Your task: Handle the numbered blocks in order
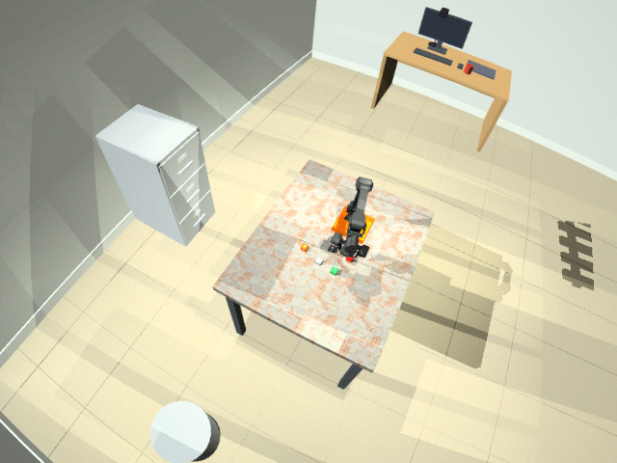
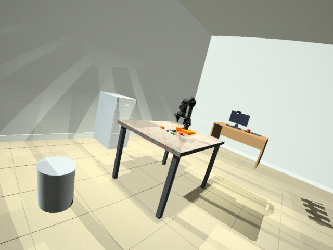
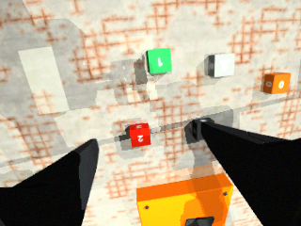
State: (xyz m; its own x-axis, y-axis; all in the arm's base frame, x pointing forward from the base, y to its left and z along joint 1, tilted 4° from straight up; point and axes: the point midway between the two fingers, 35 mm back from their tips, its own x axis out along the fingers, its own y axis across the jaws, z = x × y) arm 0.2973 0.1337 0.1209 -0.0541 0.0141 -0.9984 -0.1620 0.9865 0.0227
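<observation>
Right now the orange block is 30 mm ahead of my gripper tip, 230 mm to the right of it and 120 mm below it. The rest, counted from my gripper tip: green block (60 mm ahead, 20 mm to the right, 120 mm below); then black block (50 mm behind, 110 mm to the right, 120 mm below); then red block (60 mm behind, 120 mm below).
</observation>
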